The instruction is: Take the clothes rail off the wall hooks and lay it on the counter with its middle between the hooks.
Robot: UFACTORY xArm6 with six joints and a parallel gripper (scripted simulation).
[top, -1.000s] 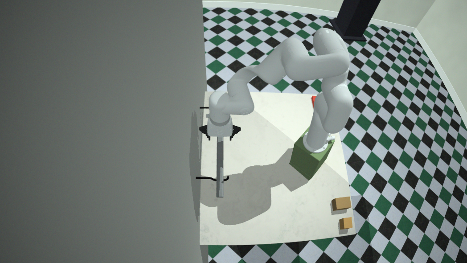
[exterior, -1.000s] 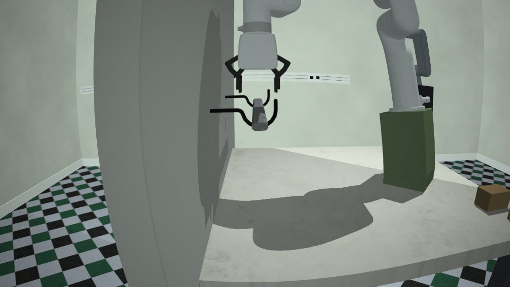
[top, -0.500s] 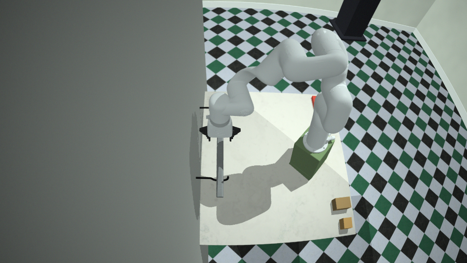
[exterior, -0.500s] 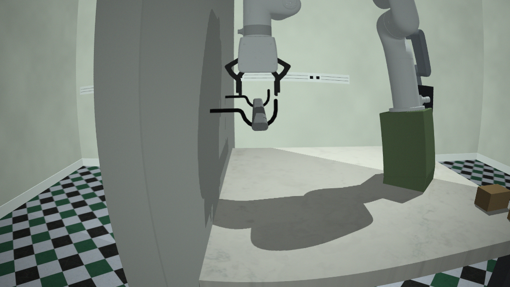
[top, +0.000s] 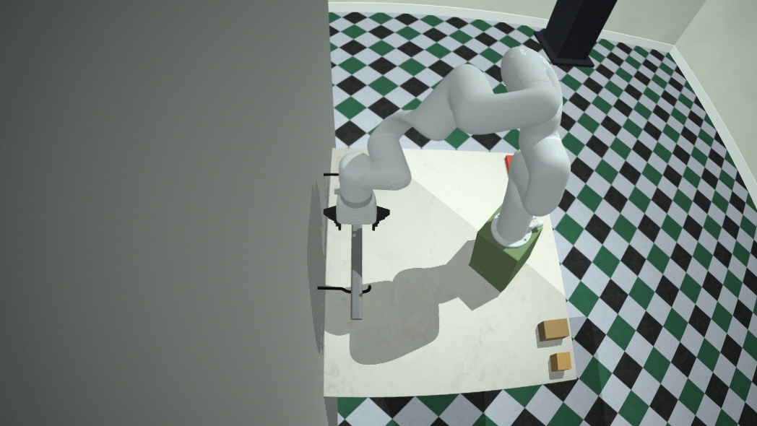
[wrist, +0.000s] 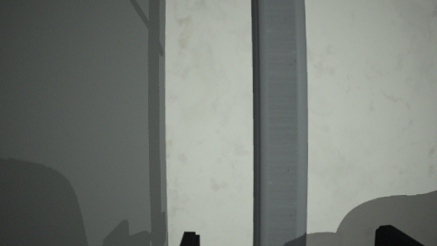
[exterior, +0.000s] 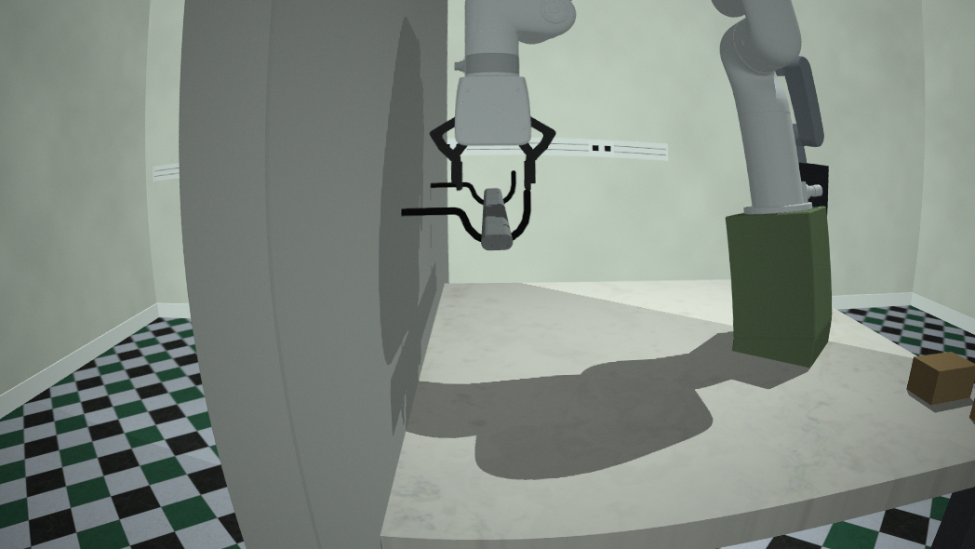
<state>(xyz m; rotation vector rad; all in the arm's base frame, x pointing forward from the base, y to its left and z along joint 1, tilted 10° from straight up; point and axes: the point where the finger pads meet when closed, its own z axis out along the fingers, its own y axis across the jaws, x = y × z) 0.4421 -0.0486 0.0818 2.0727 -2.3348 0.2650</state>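
Right now the grey clothes rail is 4 cm below my hand. Also, from my hand: grey wall: 18 cm above, 12 cm ahead, 1 cm to the right; red object: 68 cm behind, 29 cm to the right, 23 cm below; blue object: 68 cm behind, 23 cm below, 18 cm to the right.
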